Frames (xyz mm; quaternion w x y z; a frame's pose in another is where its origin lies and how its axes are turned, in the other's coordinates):
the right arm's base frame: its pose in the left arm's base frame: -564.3 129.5 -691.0 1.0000 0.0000 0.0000 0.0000
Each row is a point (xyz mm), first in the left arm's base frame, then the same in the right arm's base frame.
Working: the left arm's base frame: its pose in the right arm's base frame: 564.3 -129.5 691.0 1.0000 0.0000 0.0000 0.0000

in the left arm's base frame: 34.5 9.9 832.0
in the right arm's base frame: 598.8 -119.6 1523.0
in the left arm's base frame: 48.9 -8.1 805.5
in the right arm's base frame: 613.2 -137.6 1496.5
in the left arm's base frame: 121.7 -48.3 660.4
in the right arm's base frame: 686.0 -177.8 1351.4
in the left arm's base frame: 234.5 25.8 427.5
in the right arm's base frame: 798.8 -103.7 1118.5
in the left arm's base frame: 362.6 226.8 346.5
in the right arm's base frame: 926.9 97.3 1037.5
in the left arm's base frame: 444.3 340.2 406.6
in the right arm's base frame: 1008.6 210.7 1097.6
